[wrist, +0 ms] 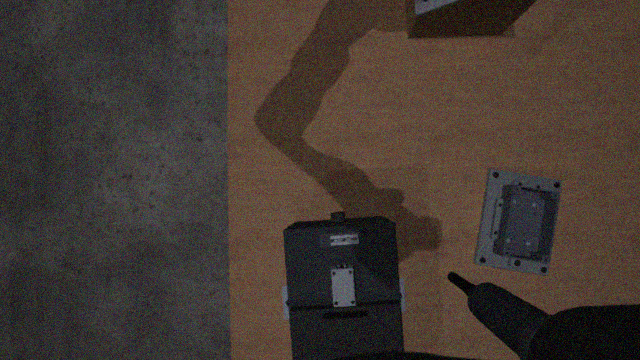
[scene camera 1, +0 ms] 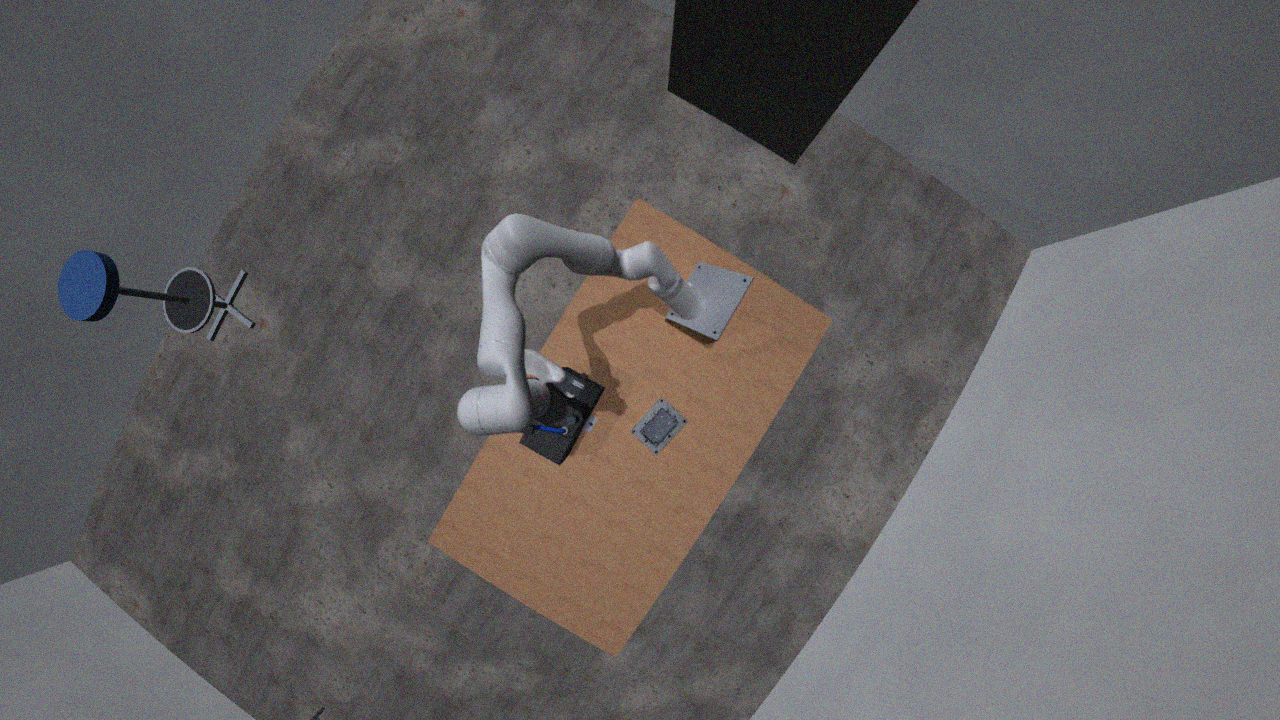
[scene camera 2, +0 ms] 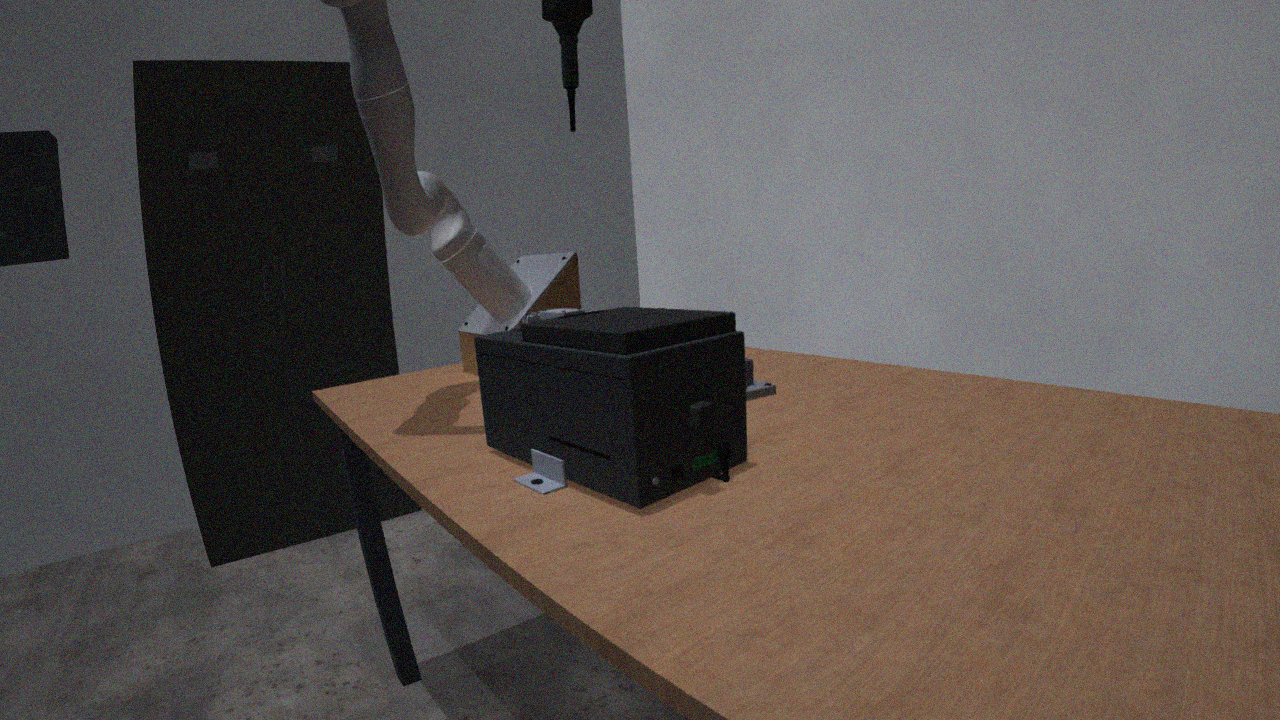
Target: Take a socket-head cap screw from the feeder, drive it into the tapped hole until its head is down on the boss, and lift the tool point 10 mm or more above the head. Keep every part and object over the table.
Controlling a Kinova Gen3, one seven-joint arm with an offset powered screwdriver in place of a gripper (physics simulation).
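Note:
The powered screwdriver (scene camera 2: 572, 129) (wrist: 451, 276) points down, high above the table. Its dark bit shows no screw that I can make out; in scene camera 1 its tip is hidden. The black screw feeder (scene camera 1: 546, 447) (scene camera 2: 554, 394) (wrist: 310, 260) stands on the table, with a pale plate (wrist: 343, 287) and a small silver piece (wrist: 344, 239) on top. In the wrist view the bit appears to the right of the feeder. The grey housing (scene camera 1: 658, 426) (wrist: 492, 200) lies beyond the bit, upper right, with several dark holes in its flange. I cannot tell which hole is the tapped one.
The arm's base stands on a tilted grey plate (scene camera 1: 726, 300) (scene camera 2: 546, 266) on a wooden wedge. The wooden table (scene camera 1: 572, 555) (scene camera 2: 939, 537) (wrist: 425, 100) carries the feeder and housing. A blue stool (scene camera 1: 87, 286) and a dark cabinet (scene camera 1: 769, 71) (scene camera 2: 268, 313) stand away from it.

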